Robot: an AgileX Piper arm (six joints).
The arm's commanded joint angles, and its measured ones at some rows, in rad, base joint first. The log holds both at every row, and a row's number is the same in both.
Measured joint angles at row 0: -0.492 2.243 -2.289 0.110 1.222 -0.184
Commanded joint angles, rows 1 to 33: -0.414 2.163 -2.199 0.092 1.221 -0.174; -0.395 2.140 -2.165 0.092 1.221 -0.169; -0.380 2.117 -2.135 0.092 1.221 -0.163; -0.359 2.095 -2.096 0.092 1.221 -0.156; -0.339 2.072 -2.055 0.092 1.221 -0.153; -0.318 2.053 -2.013 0.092 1.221 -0.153; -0.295 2.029 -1.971 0.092 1.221 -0.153; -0.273 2.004 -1.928 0.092 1.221 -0.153; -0.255 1.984 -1.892 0.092 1.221 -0.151; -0.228 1.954 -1.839 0.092 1.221 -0.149; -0.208 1.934 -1.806 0.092 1.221 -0.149; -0.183 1.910 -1.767 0.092 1.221 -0.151; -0.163 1.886 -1.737 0.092 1.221 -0.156; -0.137 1.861 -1.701 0.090 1.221 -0.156; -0.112 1.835 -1.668 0.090 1.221 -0.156; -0.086 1.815 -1.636 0.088 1.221 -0.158; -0.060 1.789 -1.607 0.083 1.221 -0.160; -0.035 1.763 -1.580 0.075 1.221 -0.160; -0.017 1.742 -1.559 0.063 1.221 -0.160; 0.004 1.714 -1.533 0.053 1.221 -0.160; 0.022 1.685 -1.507 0.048 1.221 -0.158; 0.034 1.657 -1.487 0.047 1.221 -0.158; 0.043 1.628 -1.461 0.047 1.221 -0.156; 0.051 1.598 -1.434 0.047 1.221 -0.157; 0.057 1.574 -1.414 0.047 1.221 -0.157; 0.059 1.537 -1.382 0.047 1.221 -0.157; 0.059 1.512 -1.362 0.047 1.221 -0.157; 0.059 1.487 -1.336 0.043 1.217 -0.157; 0.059 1.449 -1.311 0.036 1.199 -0.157; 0.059 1.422 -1.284 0.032 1.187 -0.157; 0.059 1.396 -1.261 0.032 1.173 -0.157; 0.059 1.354 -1.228 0.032 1.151 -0.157; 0.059 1.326 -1.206 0.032 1.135 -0.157
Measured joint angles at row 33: 0.057 1.436 -1.290 0.046 1.196 -0.155
